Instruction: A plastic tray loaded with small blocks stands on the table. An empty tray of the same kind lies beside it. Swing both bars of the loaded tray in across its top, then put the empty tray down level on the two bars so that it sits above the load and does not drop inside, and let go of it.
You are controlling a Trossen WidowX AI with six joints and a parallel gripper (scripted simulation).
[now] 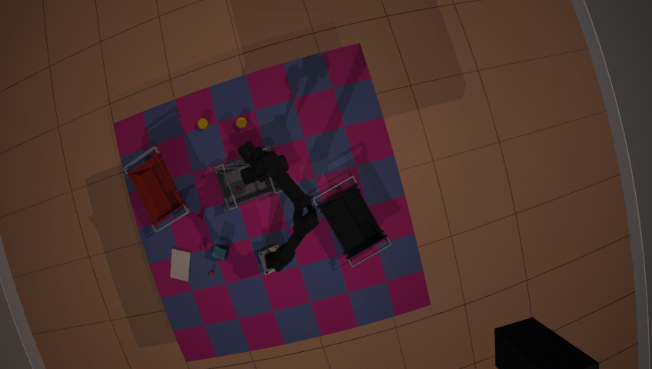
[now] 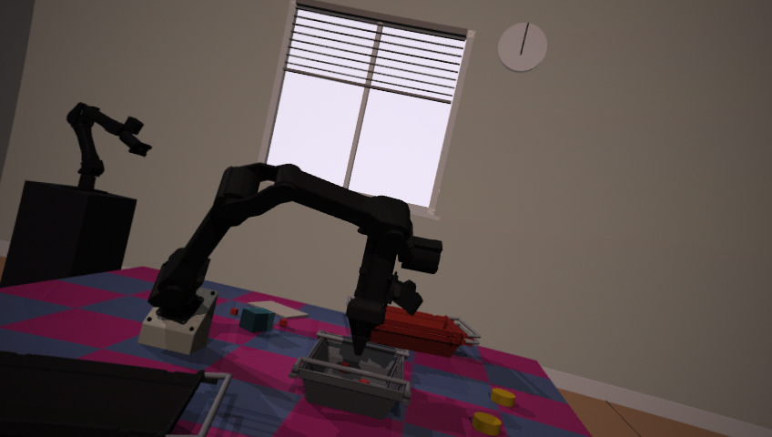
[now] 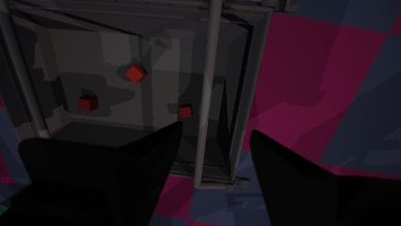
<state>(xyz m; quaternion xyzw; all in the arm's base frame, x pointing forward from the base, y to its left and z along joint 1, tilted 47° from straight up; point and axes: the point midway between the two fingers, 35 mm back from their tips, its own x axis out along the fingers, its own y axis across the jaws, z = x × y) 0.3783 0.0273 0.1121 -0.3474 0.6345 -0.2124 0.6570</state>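
The dark tray is 31 cm to the right of my gripper tip, 28 cm behind it and 6 cm below it. The rest, counted from my gripper tip: teal cube: 33 cm behind, 31 cm to the left, 8 cm below; then white plate: 54 cm to the left, 37 cm behind, 10 cm below.
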